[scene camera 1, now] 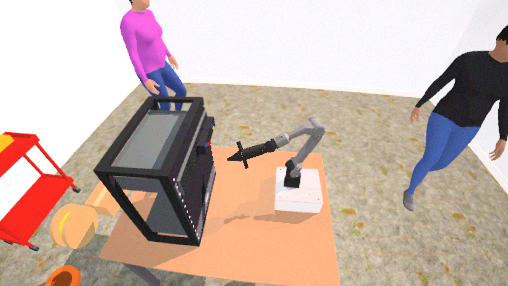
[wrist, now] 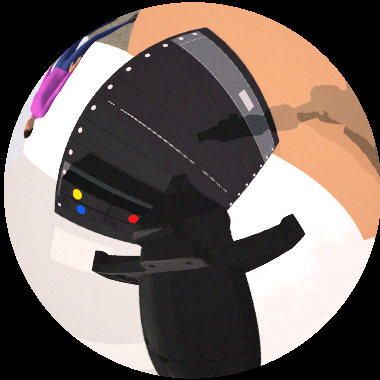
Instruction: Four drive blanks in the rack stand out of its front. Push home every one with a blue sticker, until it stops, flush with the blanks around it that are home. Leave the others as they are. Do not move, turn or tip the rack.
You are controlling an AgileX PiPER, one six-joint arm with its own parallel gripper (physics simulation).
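Observation:
The black rack (scene camera 1: 135,171) (wrist: 120,77) stands upright on the table. Near its top, dark blanks stand out of the front in two places. In the wrist view, a yellow sticker (wrist: 77,194) and a blue sticker (wrist: 80,209) are close together at one side, and a red sticker (wrist: 133,218) is nearer the gripper. In the scene view, a blue sticker (scene camera 1: 205,144) shows beside the red sticker (scene camera 1: 208,144); in the wrist view the gripper hides that area. My gripper (scene camera 1: 230,159) (wrist: 180,182) is shut and empty, in front of the rack and apart from it, lower than the stickers.
The arm's white base (scene camera 1: 299,202) stands on the orange table (scene camera 1: 250,250). A red cart (scene camera 1: 30,210) is at the left. A person in pink (scene camera 1: 145,42) stands behind the rack, and a person in black (scene camera 1: 462,90) stands at the right.

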